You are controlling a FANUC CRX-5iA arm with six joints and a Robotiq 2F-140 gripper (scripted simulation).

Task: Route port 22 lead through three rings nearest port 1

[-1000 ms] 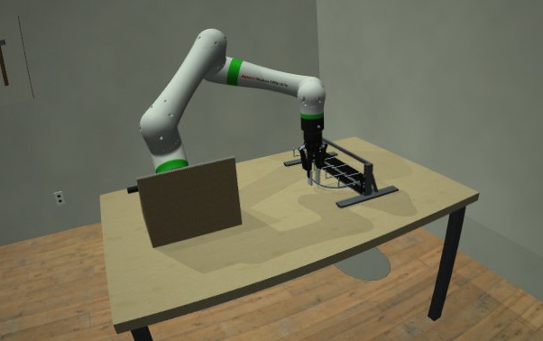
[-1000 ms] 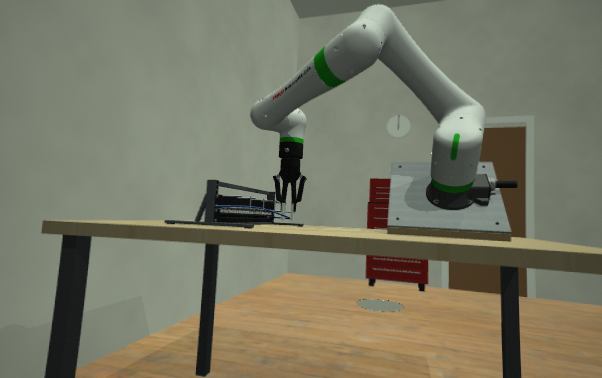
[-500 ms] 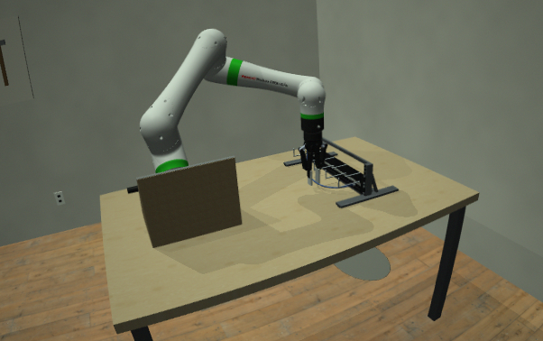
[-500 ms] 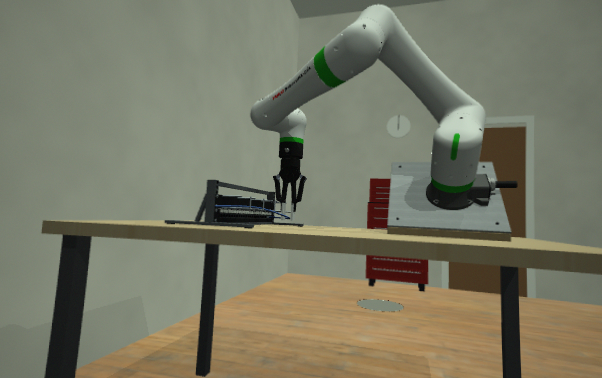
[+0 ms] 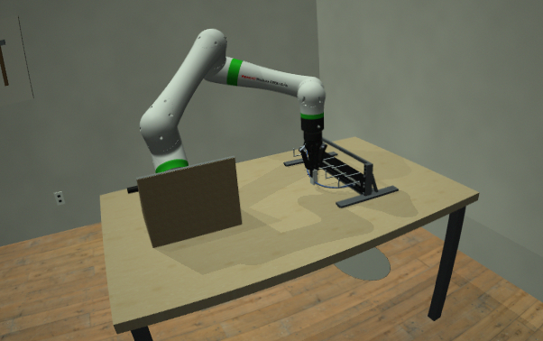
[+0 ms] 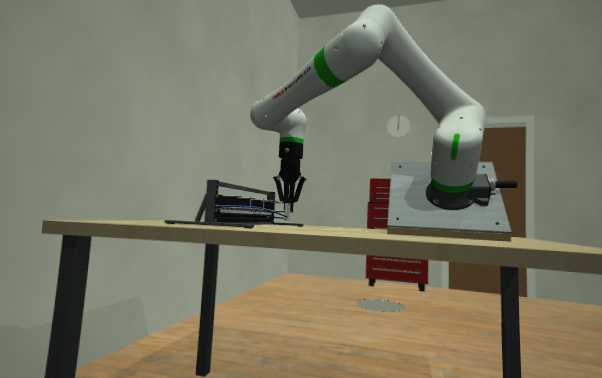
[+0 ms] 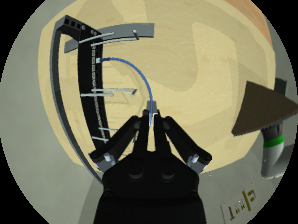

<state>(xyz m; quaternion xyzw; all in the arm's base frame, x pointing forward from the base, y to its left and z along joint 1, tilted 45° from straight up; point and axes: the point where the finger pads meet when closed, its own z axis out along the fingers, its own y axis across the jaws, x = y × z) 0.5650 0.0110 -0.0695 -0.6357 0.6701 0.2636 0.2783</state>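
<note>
Now: hand 15 cm short of the black rack, 4 cm to the right of it and 1 cm below it.
</note>
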